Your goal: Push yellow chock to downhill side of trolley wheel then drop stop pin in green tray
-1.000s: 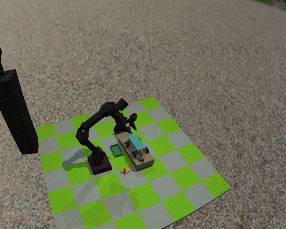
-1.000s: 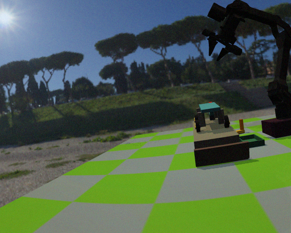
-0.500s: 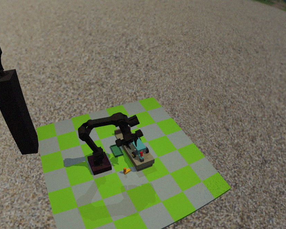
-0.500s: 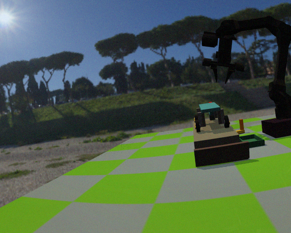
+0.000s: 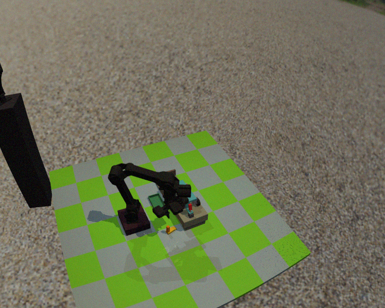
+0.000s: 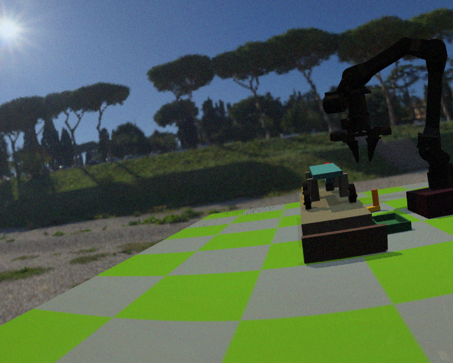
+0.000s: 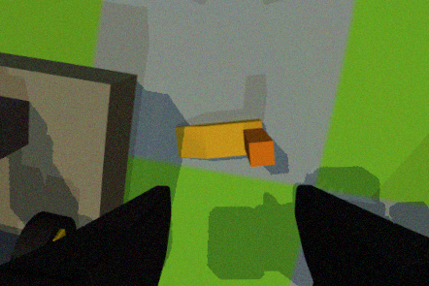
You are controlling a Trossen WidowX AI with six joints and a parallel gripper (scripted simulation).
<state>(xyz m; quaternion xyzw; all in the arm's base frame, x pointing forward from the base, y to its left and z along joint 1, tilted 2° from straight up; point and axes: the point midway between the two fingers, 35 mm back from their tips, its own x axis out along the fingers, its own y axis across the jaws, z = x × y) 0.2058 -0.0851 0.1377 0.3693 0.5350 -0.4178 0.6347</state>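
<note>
Right now the yellow chock is 10 mm to the left of my gripper tip and 130 mm below it. From my gripper tip the other things lie so: teal trolley: 110 mm ahead, 160 mm to the left, 40 mm below; red-headed stop pin: 110 mm ahead, 40 mm to the left, 20 mm below; green tray: 40 mm behind, 230 mm to the left, 160 mm below.
</note>
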